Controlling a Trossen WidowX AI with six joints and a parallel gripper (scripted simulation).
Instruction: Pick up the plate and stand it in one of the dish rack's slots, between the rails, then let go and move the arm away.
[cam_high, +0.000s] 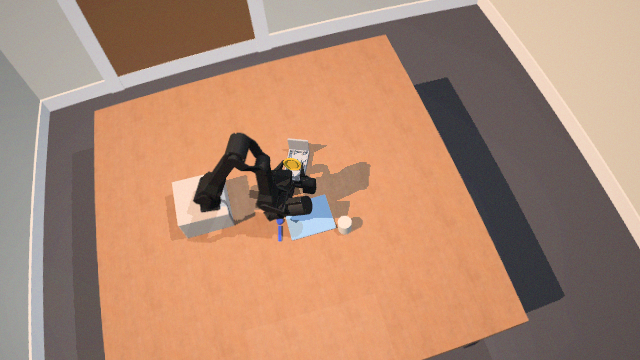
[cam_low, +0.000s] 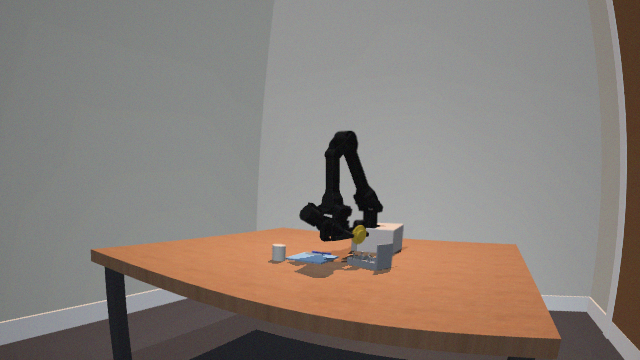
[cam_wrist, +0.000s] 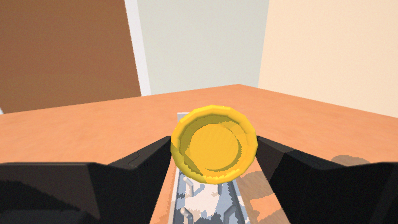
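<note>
Now: gripper tip 10 mm short of the grey dish rack, 40 mm to the right of it and 70 mm above it. The rest, counted from my gripper tip: yellow plate 10 mm to the right; blue spoon 80 mm behind, 180 mm to the right, 90 mm below; light blue mat 20 mm ahead, 170 mm to the right, 90 mm below.
</note>
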